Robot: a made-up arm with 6 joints.
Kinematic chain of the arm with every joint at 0, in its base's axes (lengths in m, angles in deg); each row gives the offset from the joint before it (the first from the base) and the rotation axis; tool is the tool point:
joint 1: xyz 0 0 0.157 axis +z
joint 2: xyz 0 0.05 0 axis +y
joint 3: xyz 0 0 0.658 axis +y
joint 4: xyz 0 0 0.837 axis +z
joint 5: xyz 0 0 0 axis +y
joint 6: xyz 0 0 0.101 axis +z
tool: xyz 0 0 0
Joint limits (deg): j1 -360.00..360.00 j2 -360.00..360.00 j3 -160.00..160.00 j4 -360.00..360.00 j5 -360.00..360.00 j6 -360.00..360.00
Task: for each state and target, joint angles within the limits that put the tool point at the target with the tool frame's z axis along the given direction. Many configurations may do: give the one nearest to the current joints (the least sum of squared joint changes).
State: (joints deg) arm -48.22 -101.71 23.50 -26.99 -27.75 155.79
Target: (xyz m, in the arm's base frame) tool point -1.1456 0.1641 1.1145 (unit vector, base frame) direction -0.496 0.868 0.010
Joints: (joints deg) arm -1.38 -63.84 26.61 -64.65 -71.30 155.79
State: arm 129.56 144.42 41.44 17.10 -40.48 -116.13
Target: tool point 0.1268 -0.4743 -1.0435 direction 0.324 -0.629 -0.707
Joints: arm 109.71 158.59 73.30 36.94 -8.88 -116.13
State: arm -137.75 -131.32 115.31 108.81 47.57 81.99
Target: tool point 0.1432 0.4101 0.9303 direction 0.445 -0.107 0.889
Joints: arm -96.50 -100.95 115.95 111.19 29.16 81.99
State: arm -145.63 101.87 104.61 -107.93 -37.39 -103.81
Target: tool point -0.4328 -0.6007 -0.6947 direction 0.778 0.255 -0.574
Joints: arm -132.77 87.41 82.28 -153.74 -64.11 -103.81
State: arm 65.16 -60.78 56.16 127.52 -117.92 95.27
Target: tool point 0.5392 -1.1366 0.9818 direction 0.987 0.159 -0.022
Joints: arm 113.19 -63.87 13.79 79.91 -80.10 95.27
